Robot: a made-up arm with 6 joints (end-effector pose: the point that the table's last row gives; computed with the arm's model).
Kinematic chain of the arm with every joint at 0, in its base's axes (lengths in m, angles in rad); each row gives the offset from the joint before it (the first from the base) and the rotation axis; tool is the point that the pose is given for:
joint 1: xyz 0 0 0.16 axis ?
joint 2: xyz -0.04 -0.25 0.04 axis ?
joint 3: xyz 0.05 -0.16 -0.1 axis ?
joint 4: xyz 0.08 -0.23 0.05 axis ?
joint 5: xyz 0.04 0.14 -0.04 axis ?
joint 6: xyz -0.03 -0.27 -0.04 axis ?
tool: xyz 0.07 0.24 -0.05
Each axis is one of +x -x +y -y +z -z.
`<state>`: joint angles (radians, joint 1 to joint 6).
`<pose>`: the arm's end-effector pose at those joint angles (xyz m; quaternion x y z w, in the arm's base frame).
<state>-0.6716 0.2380 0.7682 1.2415 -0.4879 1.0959</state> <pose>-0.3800 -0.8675 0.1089 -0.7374 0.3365 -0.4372 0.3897</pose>
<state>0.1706 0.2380 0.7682 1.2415 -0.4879 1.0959</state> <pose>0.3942 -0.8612 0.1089 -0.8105 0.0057 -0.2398 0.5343</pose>
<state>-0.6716 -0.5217 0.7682 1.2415 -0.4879 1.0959</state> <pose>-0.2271 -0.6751 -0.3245 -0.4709 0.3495 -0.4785 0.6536</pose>
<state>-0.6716 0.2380 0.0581 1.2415 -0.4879 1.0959</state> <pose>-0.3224 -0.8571 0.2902 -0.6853 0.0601 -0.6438 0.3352</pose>
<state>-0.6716 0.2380 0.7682 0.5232 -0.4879 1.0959</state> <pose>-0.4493 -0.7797 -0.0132 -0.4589 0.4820 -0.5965 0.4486</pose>
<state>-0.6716 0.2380 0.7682 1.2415 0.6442 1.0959</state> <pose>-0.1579 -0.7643 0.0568 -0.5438 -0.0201 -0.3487 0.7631</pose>
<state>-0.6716 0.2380 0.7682 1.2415 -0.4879 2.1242</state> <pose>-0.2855 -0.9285 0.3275 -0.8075 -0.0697 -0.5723 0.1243</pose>
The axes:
joint 1: +z
joint 2: -x
joint 3: +y
joint 4: -x
joint 5: -y
joint 6: -z

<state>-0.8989 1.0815 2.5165 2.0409 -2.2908 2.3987</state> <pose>-0.4310 -0.6440 0.2420 0.6248 0.1022 -0.7731 0.0387</pose>
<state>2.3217 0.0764 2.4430 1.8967 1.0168 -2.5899</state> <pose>0.4638 0.7277 -0.2307 -0.1658 -0.3931 0.3269 0.8432</pose>
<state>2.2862 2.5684 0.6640 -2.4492 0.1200 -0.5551</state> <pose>-0.1970 0.0652 0.3591 0.1989 -0.2583 0.8876 0.3255</pose>
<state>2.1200 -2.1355 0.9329 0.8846 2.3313 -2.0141</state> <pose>-0.4881 0.0398 -0.1435 0.6524 -0.6211 0.4176 0.1192</pose>
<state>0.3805 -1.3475 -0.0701 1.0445 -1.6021 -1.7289</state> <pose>0.1977 -0.4116 0.0094 0.5376 0.4671 0.6483 0.2694</pose>
